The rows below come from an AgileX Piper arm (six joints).
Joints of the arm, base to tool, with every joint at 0 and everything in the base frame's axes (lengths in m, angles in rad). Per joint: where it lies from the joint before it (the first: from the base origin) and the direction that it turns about. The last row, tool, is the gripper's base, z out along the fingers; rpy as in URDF.
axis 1: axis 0 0 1 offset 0 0 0.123
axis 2: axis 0 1 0 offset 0 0 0
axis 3: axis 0 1 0 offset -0.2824 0 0.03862
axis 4: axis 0.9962 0 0.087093 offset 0.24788 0 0.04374
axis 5: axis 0 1 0 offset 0 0 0
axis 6: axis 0.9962 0 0.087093 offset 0.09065 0 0.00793
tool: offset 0 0 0 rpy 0 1.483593 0
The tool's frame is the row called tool.
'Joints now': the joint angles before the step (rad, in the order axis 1, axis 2, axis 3, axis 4, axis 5, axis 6). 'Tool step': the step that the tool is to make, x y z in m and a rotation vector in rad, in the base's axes. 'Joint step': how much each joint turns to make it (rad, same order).
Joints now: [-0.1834 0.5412 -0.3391 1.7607 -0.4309 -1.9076]
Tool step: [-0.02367 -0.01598 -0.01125 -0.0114 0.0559 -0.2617]
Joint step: [0.0000 -0.0399 0.0371 0.0137 -0.2683 -0.0062]
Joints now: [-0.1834 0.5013 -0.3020 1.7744 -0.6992 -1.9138]
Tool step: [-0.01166 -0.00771 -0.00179 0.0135 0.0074 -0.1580]
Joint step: [0.0001 0.0000 0.0017 0.0052 -0.1541 0.0343]
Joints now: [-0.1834 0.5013 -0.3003 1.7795 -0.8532 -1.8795]
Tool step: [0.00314 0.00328 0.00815 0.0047 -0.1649 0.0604]
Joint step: [-0.0274 -0.0257 0.0000 -0.0881 0.1122 0.1655]
